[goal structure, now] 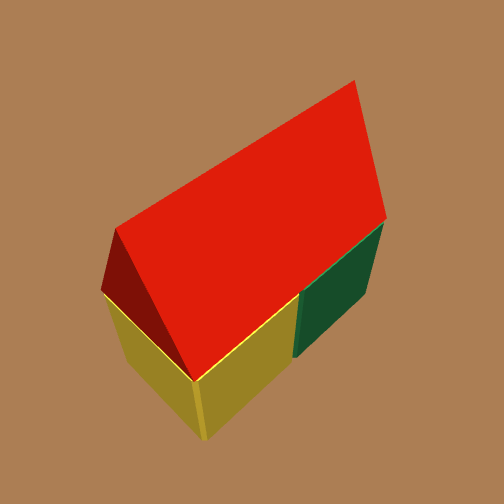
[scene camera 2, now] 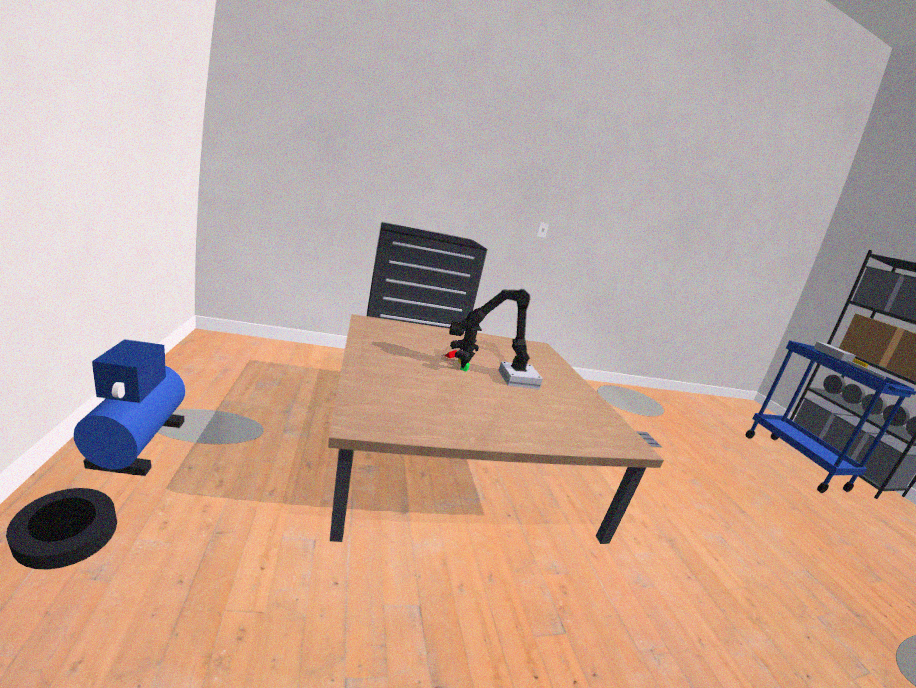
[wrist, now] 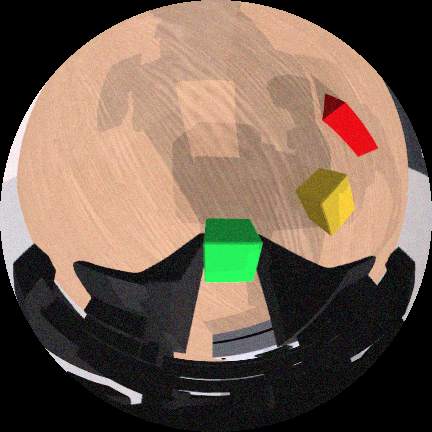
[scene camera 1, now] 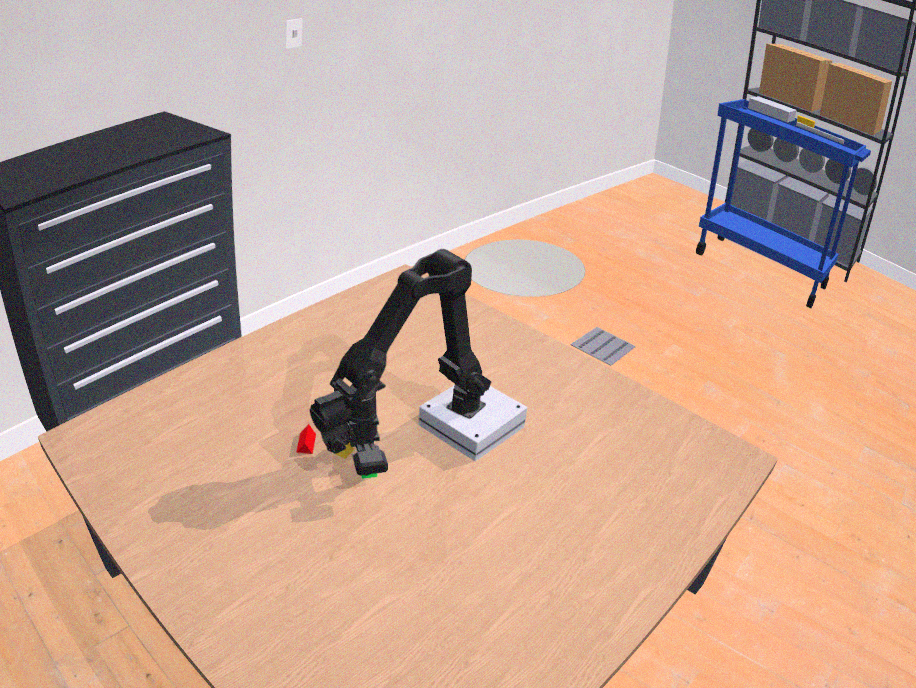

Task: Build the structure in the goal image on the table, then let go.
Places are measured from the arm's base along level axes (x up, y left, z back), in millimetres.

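Pixels of known places: gripper, fingertip midpoint: (scene camera 2: 463,367) (wrist: 228,239); arm's base, link origin: (scene camera 2: 518,368) (wrist: 274,350) (scene camera 1: 466,406).
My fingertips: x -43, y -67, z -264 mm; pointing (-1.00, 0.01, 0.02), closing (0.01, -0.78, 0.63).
For each thing: its top centre in the pictures, then the offset to it from my fingertips. Level surfaces: height alone.
- green cube, top centre: (wrist: 231,265) (scene camera 1: 367,461) (scene camera 2: 465,363) dx +21, dy +3, dz +4 mm
- yellow cube, top centre: (wrist: 340,206) (scene camera 1: 342,440) dx +21, dy -80, dz +19 mm
- red triangular prism, top centre: (wrist: 365,121) (scene camera 1: 303,433) (scene camera 2: 451,350) dx +17, dy -163, dz -18 mm
- wooden table, surface height: dx -12 mm
A green cube (wrist: 230,261) (scene camera 1: 368,475) (scene camera 2: 466,366) is between the fingertips of my gripper (wrist: 228,239), which is shut on it, at or close to the table top. In scene camera 1 the gripper hides most of the cube. A yellow cube (wrist: 337,206) (scene camera 1: 345,451) stands apart, right of the green cube in the wrist view; the arm partly hides it in scene camera 1. A red triangular prism (wrist: 351,130) (scene camera 1: 305,440) (scene camera 2: 451,353) lies on the table beyond the yellow cube, apart from it.
The wooden table (scene camera 1: 473,577) (scene camera 2: 481,414) carries the arm's white base plate (scene camera 1: 492,425) (scene camera 2: 522,377). A dark drawer cabinet (scene camera 1: 148,244) (scene camera 2: 429,274) stands behind the table. A blue cart (scene camera 1: 777,240) stands off on the floor.
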